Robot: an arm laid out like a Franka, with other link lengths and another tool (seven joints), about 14 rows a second.
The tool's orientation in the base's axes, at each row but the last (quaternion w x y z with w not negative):
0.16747 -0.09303 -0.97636 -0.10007
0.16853 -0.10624 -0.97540 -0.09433
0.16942 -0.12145 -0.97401 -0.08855
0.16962 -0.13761 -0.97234 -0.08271
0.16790 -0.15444 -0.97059 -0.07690
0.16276 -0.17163 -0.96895 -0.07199
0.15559 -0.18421 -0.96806 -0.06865
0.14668 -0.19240 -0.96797 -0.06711
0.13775 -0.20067 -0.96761 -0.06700
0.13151 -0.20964 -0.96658 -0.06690
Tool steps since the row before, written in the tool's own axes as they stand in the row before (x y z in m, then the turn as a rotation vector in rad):
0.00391 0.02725 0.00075 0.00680 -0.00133 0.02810
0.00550 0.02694 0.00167 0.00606 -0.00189 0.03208
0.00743 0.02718 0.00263 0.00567 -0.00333 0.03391
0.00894 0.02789 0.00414 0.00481 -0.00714 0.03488
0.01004 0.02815 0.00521 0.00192 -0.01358 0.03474
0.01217 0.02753 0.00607 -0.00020 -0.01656 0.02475
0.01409 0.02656 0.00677 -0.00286 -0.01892 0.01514
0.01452 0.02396 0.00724 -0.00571 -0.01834 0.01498
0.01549 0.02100 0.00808 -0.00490 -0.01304 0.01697
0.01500 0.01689 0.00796 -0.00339 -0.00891 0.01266
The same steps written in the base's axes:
0.00201 0.02698 0.00513 -0.01525 0.00609 -0.02383
0.00086 0.02718 0.00437 -0.01593 0.00630 -0.02785
-0.00035 0.02805 0.00374 -0.01653 0.00524 -0.02988
-0.00111 0.02945 0.00249 -0.01717 0.00162 -0.03151
-0.00140 0.03027 0.00140 -0.01664 -0.00526 -0.03302
-0.00277 0.03057 0.00076 -0.01291 -0.01064 -0.02464
-0.00428 0.03052 0.00023 -0.00880 -0.01554 -0.01663
-0.00529 0.02844 -0.00060 -0.00602 -0.01604 -0.01732
-0.00705 0.02634 -0.00159 -0.00505 -0.01055 -0.01858
-0.00782 0.02254 -0.00213 -0.00366 -0.00703 -0.01373

